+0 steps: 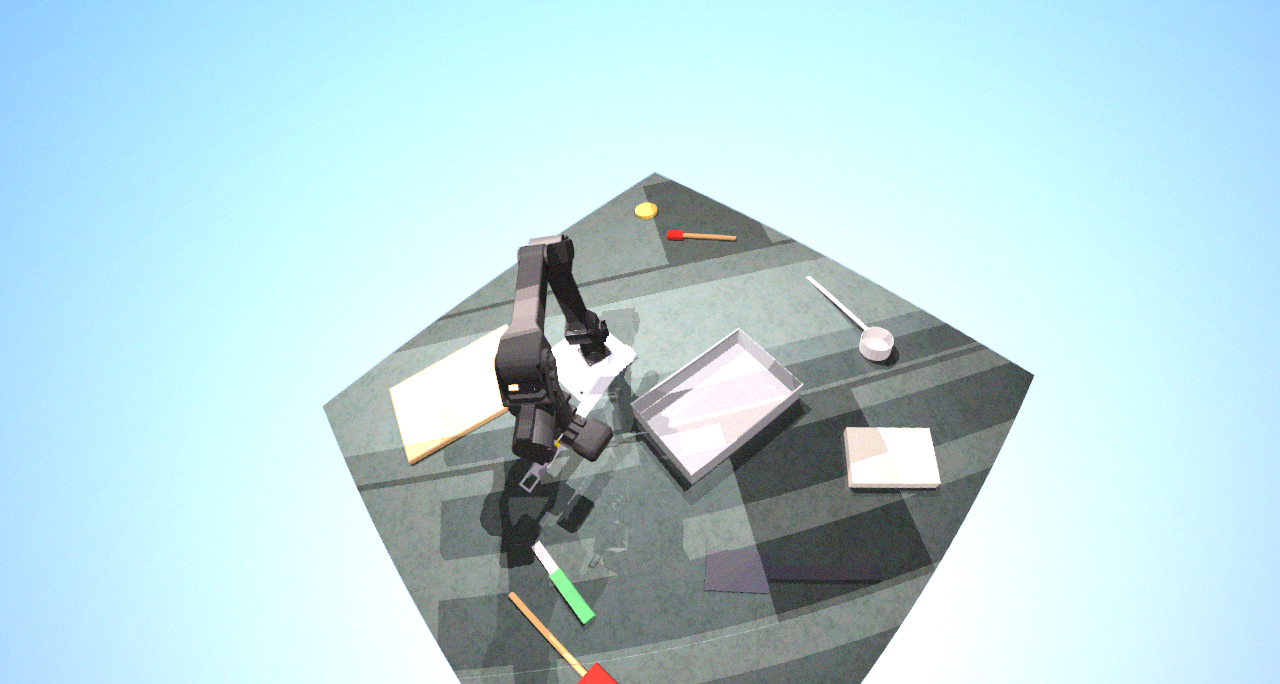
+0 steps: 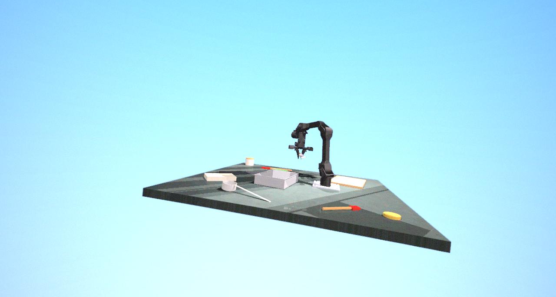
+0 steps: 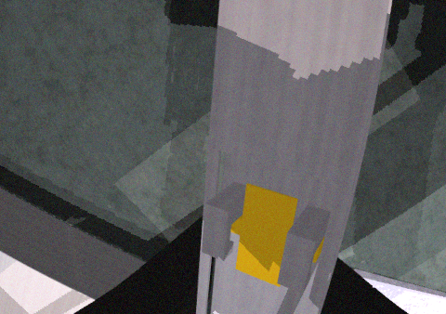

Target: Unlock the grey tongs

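My gripper tip is now 40 mm below the yellow lock piece, 20 mm to the left of it and 10 mm short of it. Also, from my gripper tip: wooden board 360 mm behind, 160 mm to the right, 140 mm below; then grey roasting tin 300 mm to the left, 120 mm below, 50 mm ahead; then red-headed tool 300 mm ahead, 220 mm to the right, 140 mm below.
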